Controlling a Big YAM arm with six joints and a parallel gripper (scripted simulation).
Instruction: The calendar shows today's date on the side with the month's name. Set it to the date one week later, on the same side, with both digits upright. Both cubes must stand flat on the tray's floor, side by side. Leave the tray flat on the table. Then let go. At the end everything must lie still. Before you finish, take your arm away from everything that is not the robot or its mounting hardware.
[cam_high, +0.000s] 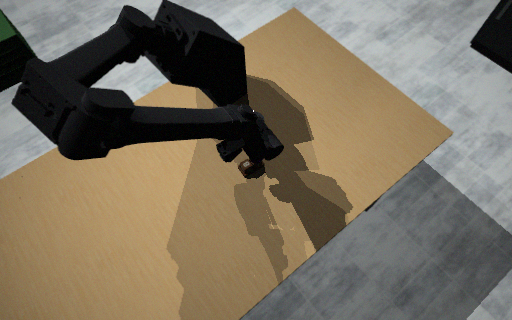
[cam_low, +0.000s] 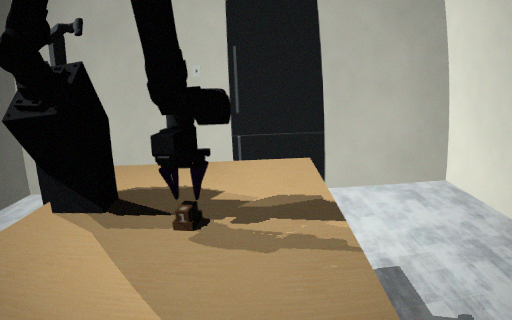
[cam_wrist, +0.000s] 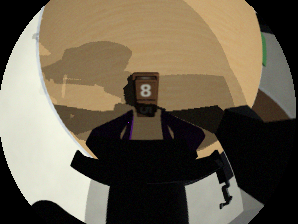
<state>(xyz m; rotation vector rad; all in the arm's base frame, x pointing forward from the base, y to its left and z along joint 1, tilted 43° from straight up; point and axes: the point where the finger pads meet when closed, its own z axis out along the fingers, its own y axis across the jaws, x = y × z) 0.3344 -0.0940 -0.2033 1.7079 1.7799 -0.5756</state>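
Right now the brown tray is 50 mm below my hand and 20 mm to the right of it.
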